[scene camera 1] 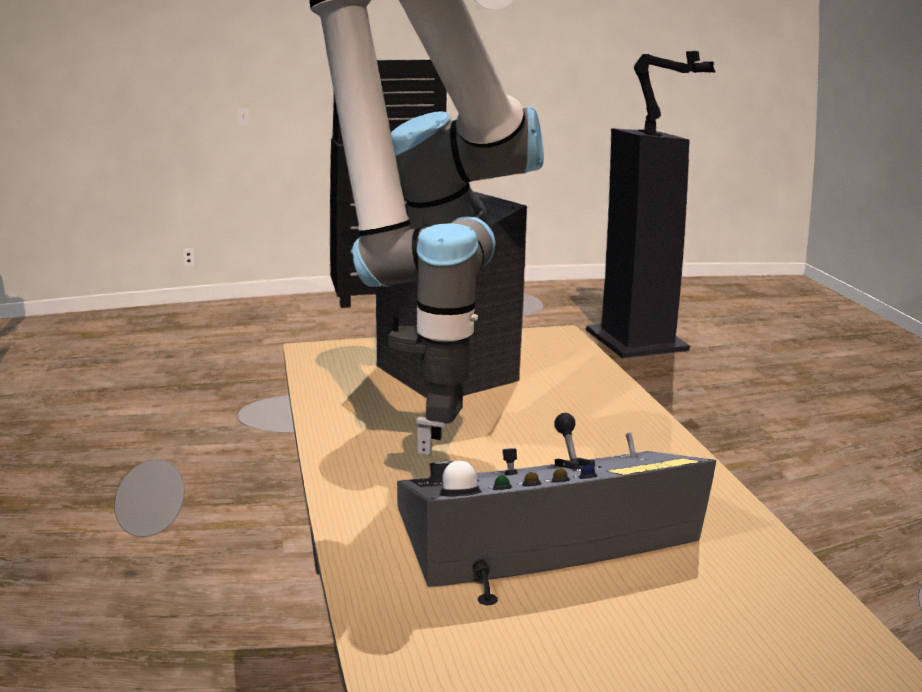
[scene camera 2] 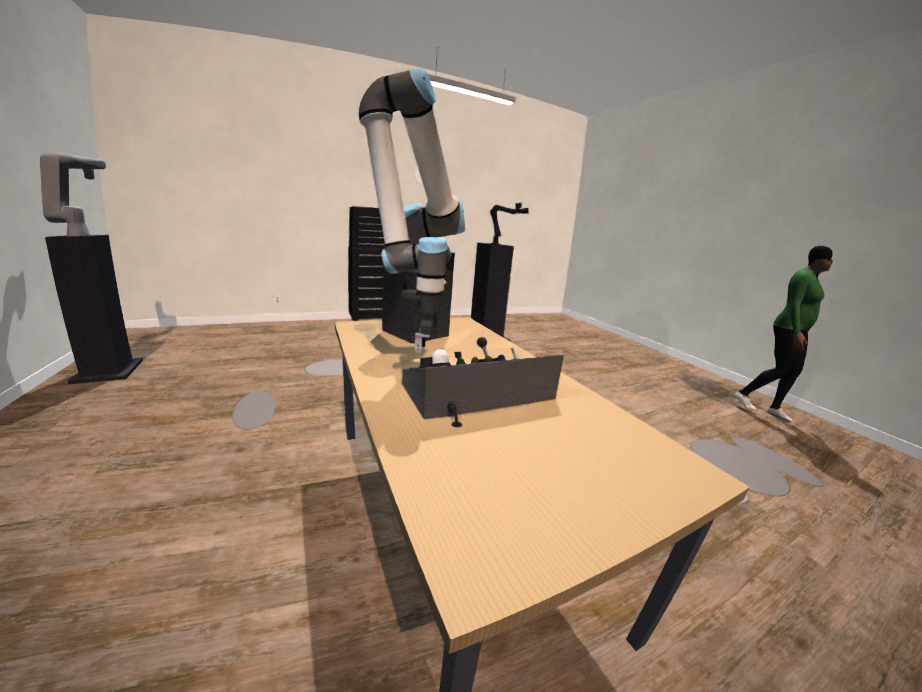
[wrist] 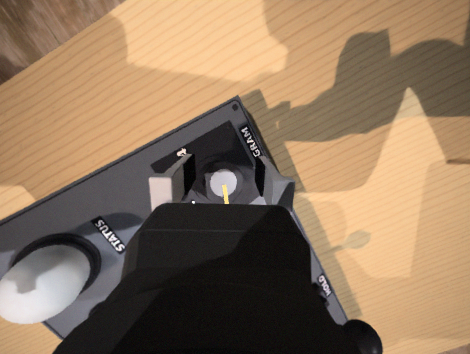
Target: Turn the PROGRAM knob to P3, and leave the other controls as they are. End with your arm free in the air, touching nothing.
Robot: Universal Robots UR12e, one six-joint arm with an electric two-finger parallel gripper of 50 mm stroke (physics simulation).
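Frame: origin at the arm's base, x right, y ahead, z up, level; metres.
Where they show: gripper, fingertip midpoint: [scene camera 1: 429,445] [scene camera 2: 420,349] [wrist: 225,167].
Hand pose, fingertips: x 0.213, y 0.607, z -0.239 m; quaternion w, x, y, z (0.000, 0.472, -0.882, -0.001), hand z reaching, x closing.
Things, the pixels of their centre, and the offset from my fingertips. "spot": a spot on its surface instead. Level surfaces: height alone.
- PROGRAM knob, body centre: [wrist: 219,181] [scene camera 1: 443,471] [scene camera 2: 426,362] dx -0.018, dy +0.021, dz -0.042 m
- dark control box, body centre: [scene camera 1: 554,489] [wrist: 240,299] [scene camera 2: 481,370] dx -0.193, dy +0.099, dz -0.064 m
- white STATUS dome, surface spot: [wrist: 45,285] spot: dx +0.004, dy +0.148, dz +0.045 m
- green button, surface spot: [scene camera 1: 501,481] spot: dx -0.060, dy +0.186, dz +0.023 m
- metal toggle, body centre: [scene camera 1: 630,444] dx -0.378, dy +0.034, dz -0.038 m
- black crank, surface spot: [scene camera 1: 485,584] [scene camera 2: 455,415] spot: dx -0.015, dy +0.260, dz -0.121 m
- table, surface height: dz -0.148 m
The PROGRAM knob [scene camera 1: 440,471] [wrist: 218,181] is round and dark with a grey cap, near one end of the dark control box [scene camera 1: 566,528] [scene camera 2: 491,388] [wrist: 75,205]. Its yellow pointer line runs toward the bottom of the wrist view, partly behind the gripper body. Which mark it points at I cannot tell; the P3 label is not readable, and one label beside the left finger is partly covered. My gripper [scene camera 1: 430,440] [scene camera 2: 420,346] [wrist: 225,167] is open and empty. Its fingers appear on either side of the knob in the wrist view; scene camera 1 shows them slightly above it.
A white STATUS dome [scene camera 1: 459,476] [scene camera 2: 440,356] [wrist: 45,285] stands beside the knob. Along the box are a green button [scene camera 1: 501,481], a ball-topped lever [scene camera 1: 564,423] and a metal toggle [scene camera 1: 630,444]. A black crank [scene camera 1: 485,584] [scene camera 2: 454,414] sticks out of the box's side above the table [scene camera 1: 595,625] [scene camera 2: 536,513].
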